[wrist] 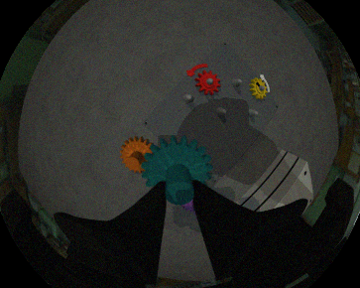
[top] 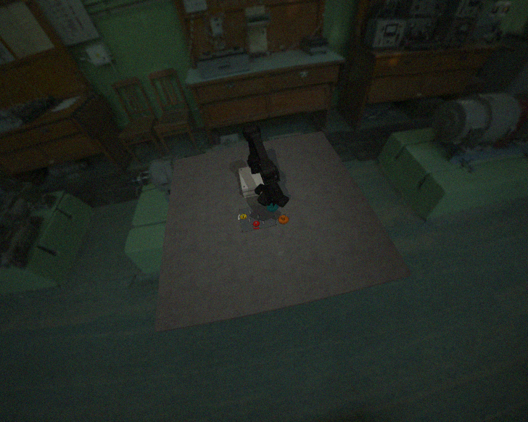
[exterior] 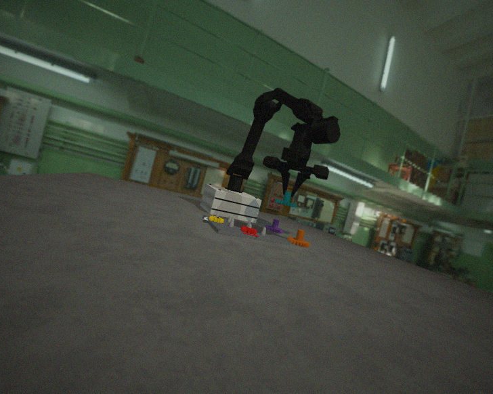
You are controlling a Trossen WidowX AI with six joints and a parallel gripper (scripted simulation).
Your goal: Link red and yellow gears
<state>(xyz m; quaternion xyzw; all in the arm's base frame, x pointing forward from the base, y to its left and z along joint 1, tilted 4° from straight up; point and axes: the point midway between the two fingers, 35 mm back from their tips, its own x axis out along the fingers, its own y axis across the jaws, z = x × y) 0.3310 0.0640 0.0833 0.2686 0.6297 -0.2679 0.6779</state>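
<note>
Right now my gripper tip is 180 mm to the left of the yellow gear, 110 mm above it and 30 mm past it. Also, from my gripper tip: red gear (110 mm to the right, 110 mm below, 30 mm ahead); orange gear (110 mm below, 60 mm to the left, 30 mm ahead); teal gear (10 mm below).
</note>
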